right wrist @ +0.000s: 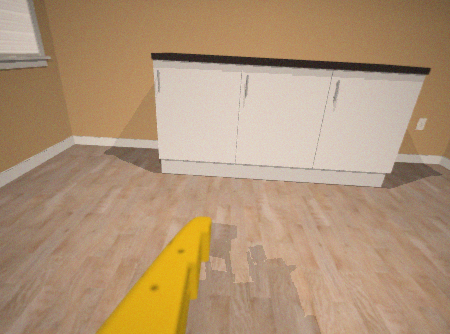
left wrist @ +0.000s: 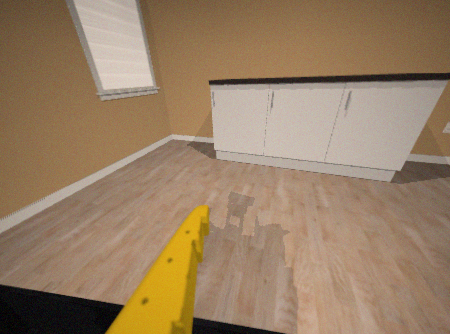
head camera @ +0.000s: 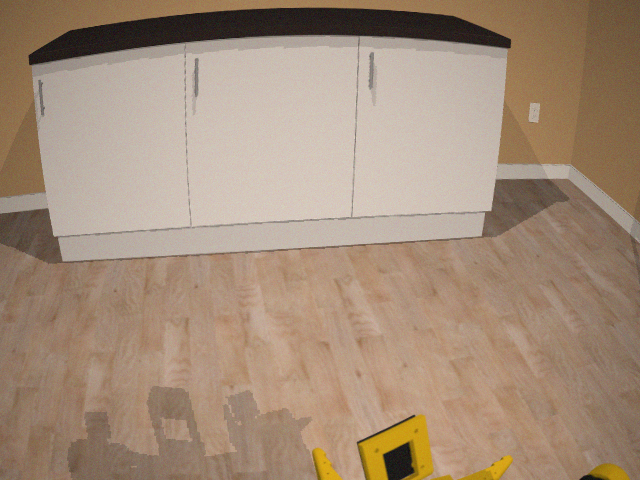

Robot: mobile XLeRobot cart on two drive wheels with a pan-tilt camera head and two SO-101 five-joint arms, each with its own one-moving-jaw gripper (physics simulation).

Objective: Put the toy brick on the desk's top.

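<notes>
The toy brick does not show in any view. No desk can be made out in these views. My left gripper is fully open and empty; its two yellow jaws stand wide apart at the bottom of the head camera view, and one notched jaw shows in the left wrist view. My right gripper is fully open and empty, with one notched jaw in the right wrist view; it does not show in the head camera view.
A white three-door cabinet with a dark top stands against the far wall, across the wooden floor. A window is on the wall at the left of the left wrist view. Robot shadows fall on the floor.
</notes>
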